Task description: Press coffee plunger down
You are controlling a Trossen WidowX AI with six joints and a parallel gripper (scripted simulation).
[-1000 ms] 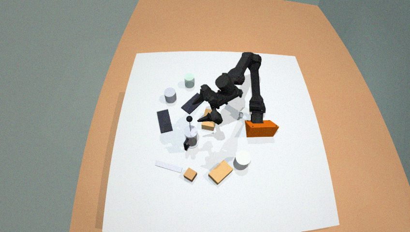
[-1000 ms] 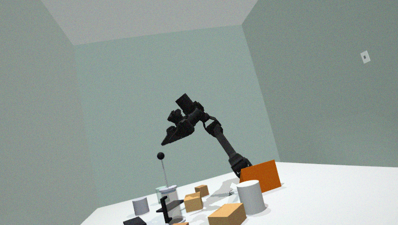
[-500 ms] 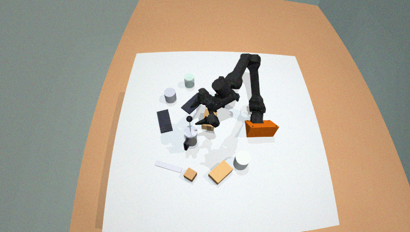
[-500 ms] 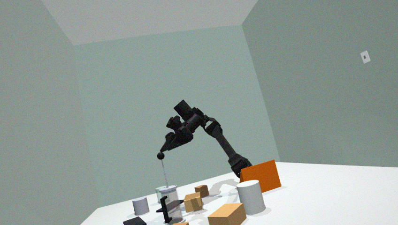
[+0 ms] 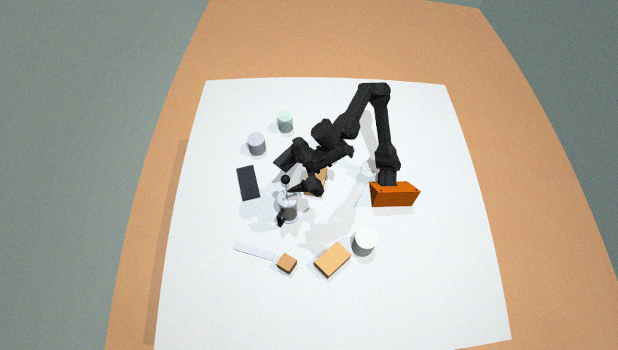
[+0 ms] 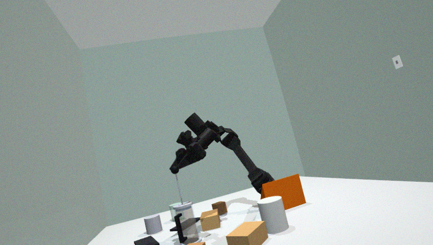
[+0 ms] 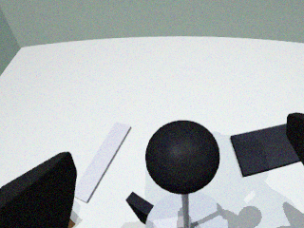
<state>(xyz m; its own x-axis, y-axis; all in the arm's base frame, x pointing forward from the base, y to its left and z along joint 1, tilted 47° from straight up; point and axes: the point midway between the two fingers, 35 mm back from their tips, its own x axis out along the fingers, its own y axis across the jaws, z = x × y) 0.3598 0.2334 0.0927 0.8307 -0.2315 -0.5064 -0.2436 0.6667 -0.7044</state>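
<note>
Now: gripper tip 1 cm to the right of the coffee press and 13 cm above it. From my gripper tip the other things lie so: white cylinder 27 cm behind, 14 cm to the left, 21 cm below; white strip 12 cm ahead, 15 cm to the left, 26 cm below; grey cylinder 13 cm ahead, 30 cm to the right, 23 cm below.
</note>
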